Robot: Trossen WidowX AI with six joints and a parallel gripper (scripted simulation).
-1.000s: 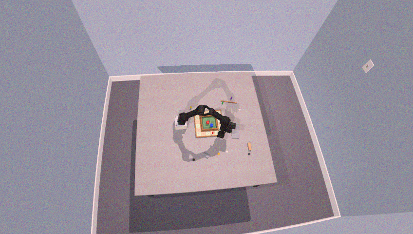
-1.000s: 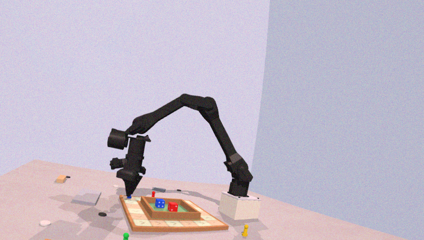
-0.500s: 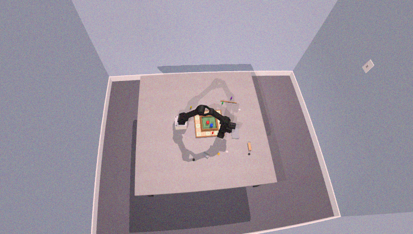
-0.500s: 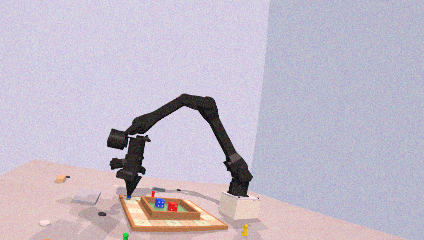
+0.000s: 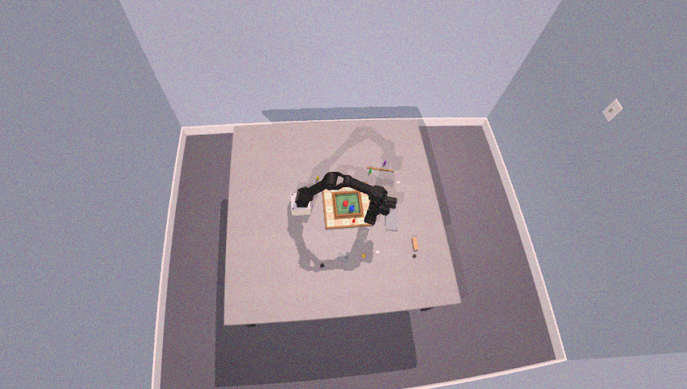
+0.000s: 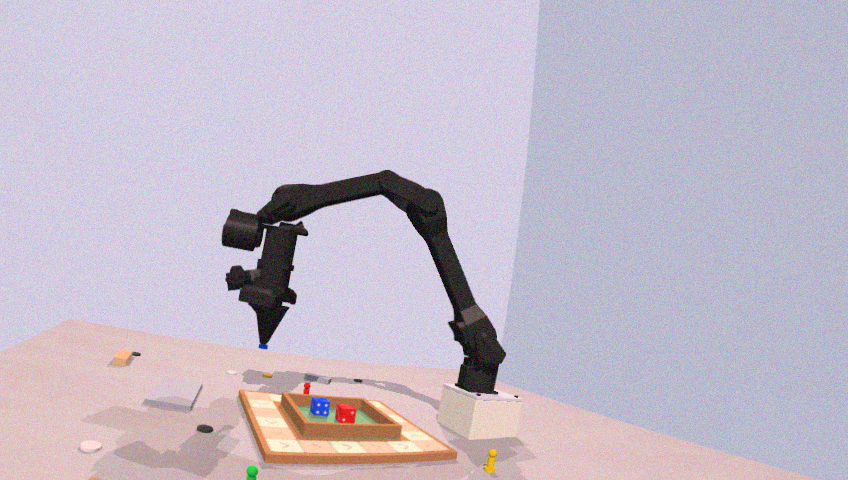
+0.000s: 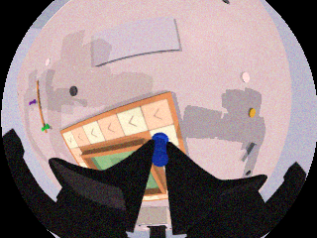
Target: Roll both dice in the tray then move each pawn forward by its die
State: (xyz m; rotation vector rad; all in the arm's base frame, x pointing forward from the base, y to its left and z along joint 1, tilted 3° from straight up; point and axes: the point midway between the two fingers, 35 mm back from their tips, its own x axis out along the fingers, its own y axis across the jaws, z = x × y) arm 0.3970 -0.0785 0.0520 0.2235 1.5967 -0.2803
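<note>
My gripper tip is now 90 mm past the red pawn, 80 mm above it and 10 mm to the left of it. The rest, counted from my gripper tip: grey slab 140 mm ahead, 100 mm below, 20 mm to the left; then blue pawn 10 mm above; then small grey block 230 mm to the right, 160 mm behind, 100 mm below.
</note>
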